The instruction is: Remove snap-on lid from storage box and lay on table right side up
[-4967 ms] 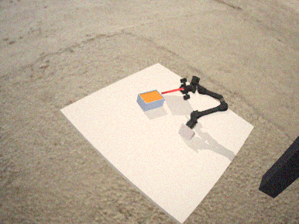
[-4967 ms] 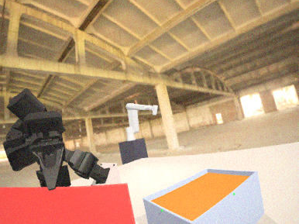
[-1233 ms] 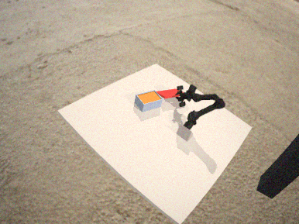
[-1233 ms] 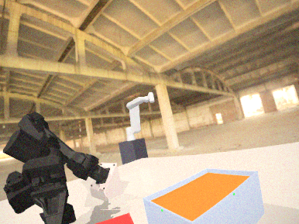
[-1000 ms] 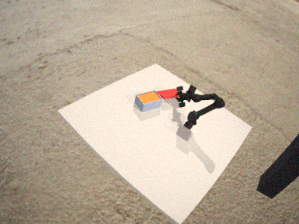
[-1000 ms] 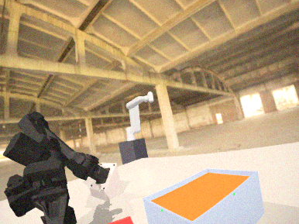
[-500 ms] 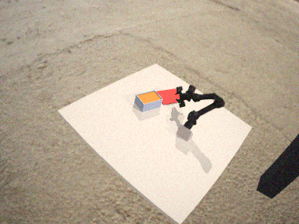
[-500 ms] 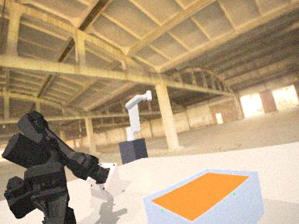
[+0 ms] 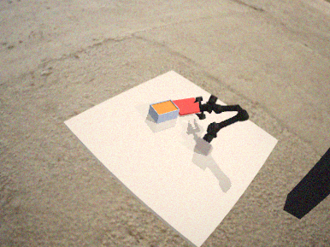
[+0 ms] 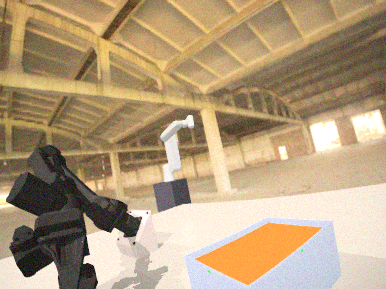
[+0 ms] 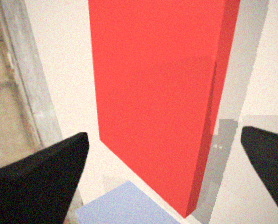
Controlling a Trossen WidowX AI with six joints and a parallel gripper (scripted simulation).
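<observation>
The red lid is 80 mm ahead of my gripper tip, 50 mm to the right of it and 50 mm below it. Round my gripper tip: storage box: 180 mm ahead, 200 mm to the left, 20 mm below.
</observation>
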